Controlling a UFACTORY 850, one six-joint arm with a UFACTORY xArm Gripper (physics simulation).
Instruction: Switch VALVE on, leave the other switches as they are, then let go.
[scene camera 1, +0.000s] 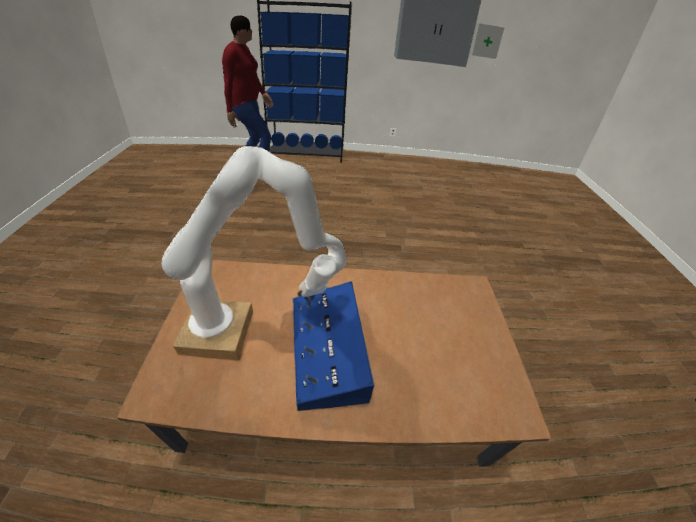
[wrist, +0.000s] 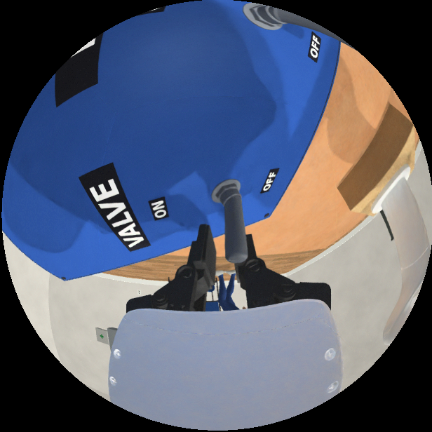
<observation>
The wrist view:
my gripper: 222, 235
valve lever: 235, 247
</observation>
